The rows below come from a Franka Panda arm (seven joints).
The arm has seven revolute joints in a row. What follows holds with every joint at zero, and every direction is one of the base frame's.
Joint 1 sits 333 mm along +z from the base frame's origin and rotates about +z.
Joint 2 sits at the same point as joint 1 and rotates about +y.
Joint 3 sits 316 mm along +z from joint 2 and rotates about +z.
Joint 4 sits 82.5 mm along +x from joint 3 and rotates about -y.
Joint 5 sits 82.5 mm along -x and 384 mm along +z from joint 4 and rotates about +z.
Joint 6 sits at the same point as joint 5 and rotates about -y.
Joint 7 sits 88 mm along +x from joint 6 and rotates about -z.
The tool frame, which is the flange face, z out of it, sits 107 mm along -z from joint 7; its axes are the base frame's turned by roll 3.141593, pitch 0 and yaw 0 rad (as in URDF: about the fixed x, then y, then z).
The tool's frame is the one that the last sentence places.
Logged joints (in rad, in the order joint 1, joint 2, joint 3, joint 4, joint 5, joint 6, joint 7), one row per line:
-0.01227, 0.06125, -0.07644, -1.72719, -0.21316, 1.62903, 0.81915
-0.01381, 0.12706, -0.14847, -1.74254, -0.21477, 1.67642, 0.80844
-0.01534, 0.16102, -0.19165, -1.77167, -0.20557, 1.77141, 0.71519
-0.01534, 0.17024, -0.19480, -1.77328, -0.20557, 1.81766, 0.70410
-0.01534, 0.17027, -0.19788, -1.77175, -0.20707, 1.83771, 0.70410
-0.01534, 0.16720, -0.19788, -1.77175, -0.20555, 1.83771, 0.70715
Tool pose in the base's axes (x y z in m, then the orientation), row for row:
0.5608, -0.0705, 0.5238, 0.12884, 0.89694, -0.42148, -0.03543
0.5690, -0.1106, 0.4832, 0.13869, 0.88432, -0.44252, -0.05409
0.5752, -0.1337, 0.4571, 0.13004, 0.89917, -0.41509, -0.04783
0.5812, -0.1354, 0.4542, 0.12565, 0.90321, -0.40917, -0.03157
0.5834, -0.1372, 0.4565, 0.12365, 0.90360, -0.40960, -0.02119
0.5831, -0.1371, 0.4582, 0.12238, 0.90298, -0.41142, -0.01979
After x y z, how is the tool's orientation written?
As a quaternion, w x y z.
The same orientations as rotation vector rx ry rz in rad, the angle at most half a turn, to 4 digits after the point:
2.6078, -1.2254, -0.1030
2.5568, -1.2794, -0.1564
2.6125, -1.2060, -0.1390
2.6308, -1.1918, -0.0920
2.6349, -1.1944, -0.0618
2.6350, -1.2006, -0.0578

